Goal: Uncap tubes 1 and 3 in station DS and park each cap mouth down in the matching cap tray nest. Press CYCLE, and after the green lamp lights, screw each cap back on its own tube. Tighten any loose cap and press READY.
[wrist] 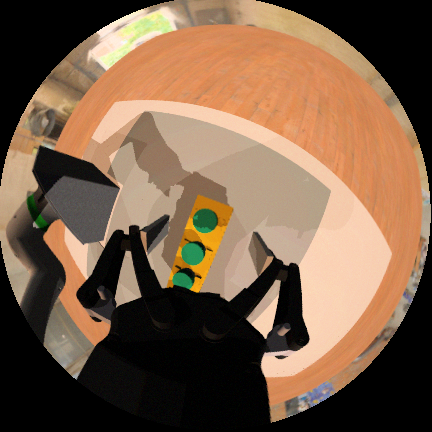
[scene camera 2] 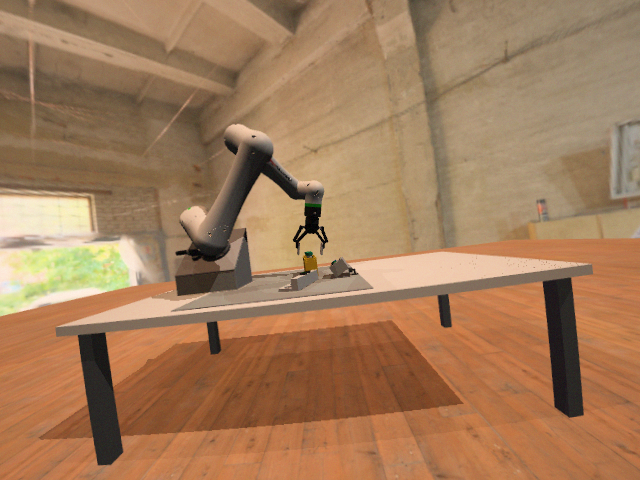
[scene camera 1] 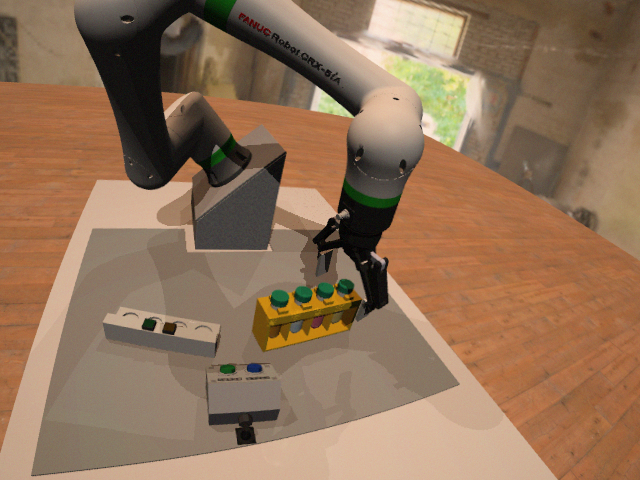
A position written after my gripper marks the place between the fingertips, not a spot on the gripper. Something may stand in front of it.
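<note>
My gripper (scene camera 1: 340,294), (wrist: 209,232) visible.
</note>
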